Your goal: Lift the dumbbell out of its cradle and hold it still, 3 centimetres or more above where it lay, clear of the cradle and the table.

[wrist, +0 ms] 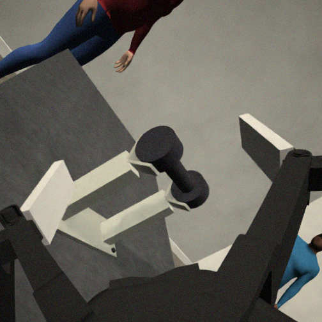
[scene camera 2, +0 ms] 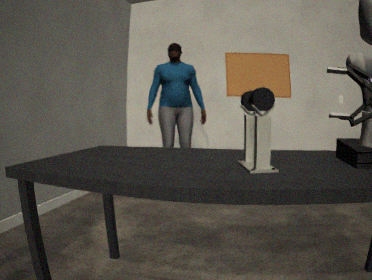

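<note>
A dark dumbbell (scene camera 2: 262, 100) (wrist: 159, 146) rests on top of a white two-post cradle (scene camera 2: 263, 142) (wrist: 137, 215). Its two round weights sit at the outer sides of the posts' V-shaped holders, and the handle spans between them. The cradle stands on the dark table (scene camera 2: 150, 170) (wrist: 40, 110). My gripper (scene camera 2: 330, 93) (wrist: 152, 153) is wide open. In the scene view it is to the right of the dumbbell, at about its height and apart from it. In the wrist view the dumbbell shows between the two spread pads, with nothing held.
A black box (scene camera 2: 354, 152) stands at the table's right, below the arm. A person in a blue top (scene camera 2: 175, 85) (wrist: 300, 262) stands behind the table, and a person in a red top (wrist: 132, 12) shows in the wrist view. An orange board (scene camera 2: 257, 72) is on the back wall.
</note>
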